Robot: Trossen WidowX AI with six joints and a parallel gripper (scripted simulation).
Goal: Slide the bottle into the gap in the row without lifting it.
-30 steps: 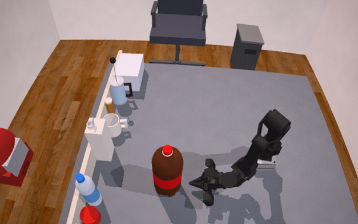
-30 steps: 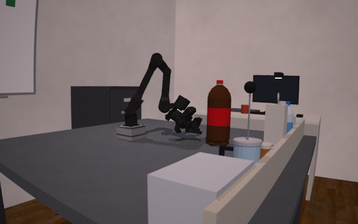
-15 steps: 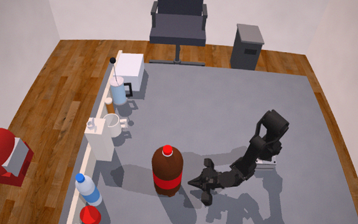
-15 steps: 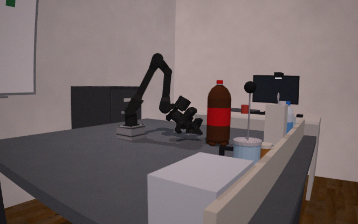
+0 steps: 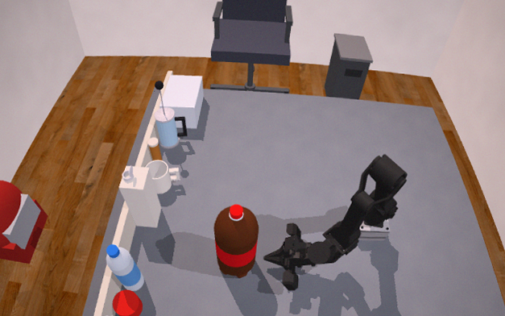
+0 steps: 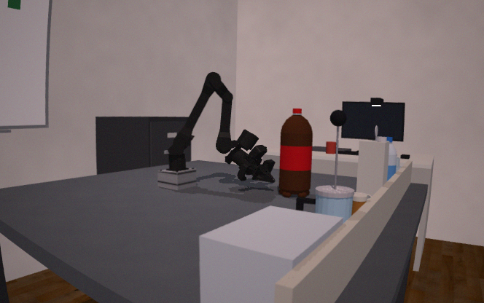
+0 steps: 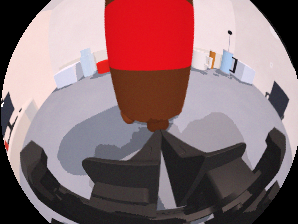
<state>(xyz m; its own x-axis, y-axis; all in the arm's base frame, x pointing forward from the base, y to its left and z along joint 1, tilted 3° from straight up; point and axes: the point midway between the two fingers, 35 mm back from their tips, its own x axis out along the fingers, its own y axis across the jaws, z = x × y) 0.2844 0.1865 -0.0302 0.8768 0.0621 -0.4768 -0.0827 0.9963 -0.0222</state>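
My hand is 11 cm short of the brown cola bottle, 1 cm to the right of it and 10 cm below it. The rest, counted from my hand: red cup 37 cm ahead, 23 cm to the left, 3 cm below; then white mug 43 cm ahead, 20 cm to the right, 2 cm below; then water bottle 39 cm ahead, 15 cm to the left, 5 cm above.
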